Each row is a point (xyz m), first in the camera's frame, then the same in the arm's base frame.
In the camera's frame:
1: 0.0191 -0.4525 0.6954
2: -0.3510 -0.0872 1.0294
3: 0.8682 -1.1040 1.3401
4: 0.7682 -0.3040 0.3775
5: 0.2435 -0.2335 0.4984
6: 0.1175 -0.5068 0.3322
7: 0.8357 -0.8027 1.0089
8: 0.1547 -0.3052 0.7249
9: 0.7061 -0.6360 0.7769
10: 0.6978 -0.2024 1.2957
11: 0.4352 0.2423 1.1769
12: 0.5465 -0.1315 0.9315
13: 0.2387 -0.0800 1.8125
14: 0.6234 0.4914 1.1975
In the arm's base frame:
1: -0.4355 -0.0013 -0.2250
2: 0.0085 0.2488 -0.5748
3: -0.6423 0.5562 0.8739
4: -0.3845 -0.5673 0.3761
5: -0.3124 -0.3300 -0.1071
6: -0.6413 -0.3204 -0.2067
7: -0.5304 0.1583 0.6988
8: -0.2798 -0.0789 -0.1215
9: -0.5006 -0.0689 0.4846
10: 0.1200 0.1988 0.5065
11: 0.4360 -0.0051 0.1331
12: 0.0026 -0.0954 0.2610
13: 0.4251 0.7332 0.1686
14: 0.6822 -0.1487 0.2622

